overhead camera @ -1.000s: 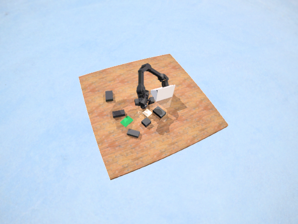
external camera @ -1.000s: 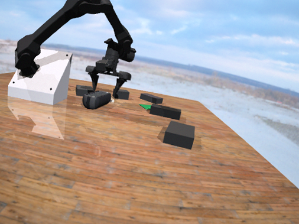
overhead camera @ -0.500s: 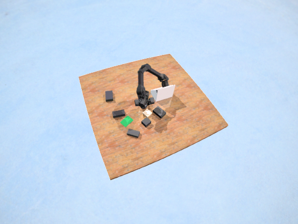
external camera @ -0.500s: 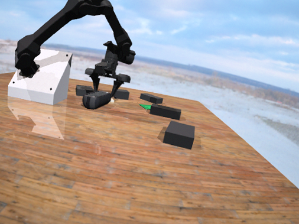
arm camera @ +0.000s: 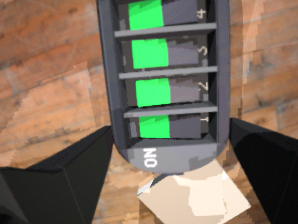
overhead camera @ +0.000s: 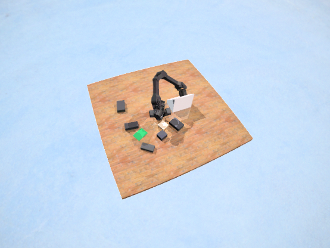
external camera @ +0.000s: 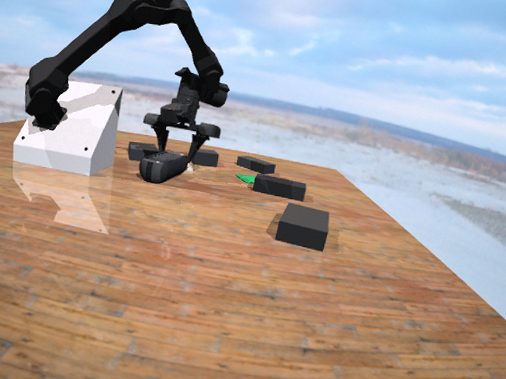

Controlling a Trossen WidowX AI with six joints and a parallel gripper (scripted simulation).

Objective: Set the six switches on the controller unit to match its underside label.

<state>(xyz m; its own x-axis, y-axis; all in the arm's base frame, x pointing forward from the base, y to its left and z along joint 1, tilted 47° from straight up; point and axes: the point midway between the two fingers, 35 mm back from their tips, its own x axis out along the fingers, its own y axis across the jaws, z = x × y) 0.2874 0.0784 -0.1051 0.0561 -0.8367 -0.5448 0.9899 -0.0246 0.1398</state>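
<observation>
The white tile is 8 cm to the left of my gripper tip, 3 cm below it and 1 cm behind it. Round my gripper tip: green tile: 21 cm ahead, 11 cm to the left, 3 cm below; then dark block: 31 cm ahead, 24 cm to the right, 2 cm below.
</observation>
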